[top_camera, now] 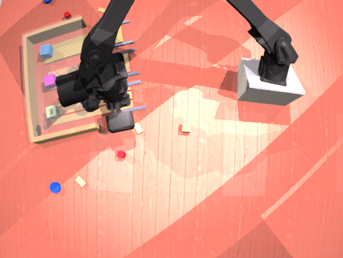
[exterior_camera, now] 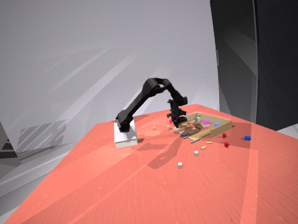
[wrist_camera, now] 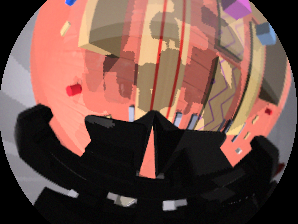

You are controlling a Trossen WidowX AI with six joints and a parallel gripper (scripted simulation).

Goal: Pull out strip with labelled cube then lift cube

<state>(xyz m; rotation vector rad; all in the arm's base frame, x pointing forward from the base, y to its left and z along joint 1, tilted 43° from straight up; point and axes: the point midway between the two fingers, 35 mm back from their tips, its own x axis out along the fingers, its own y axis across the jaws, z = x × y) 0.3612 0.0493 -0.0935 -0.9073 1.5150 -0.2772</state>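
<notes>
My gripper tip is now 18 cm short of the pale labelled cube, 7 cm to the right of it and 2 cm below it.
</notes>
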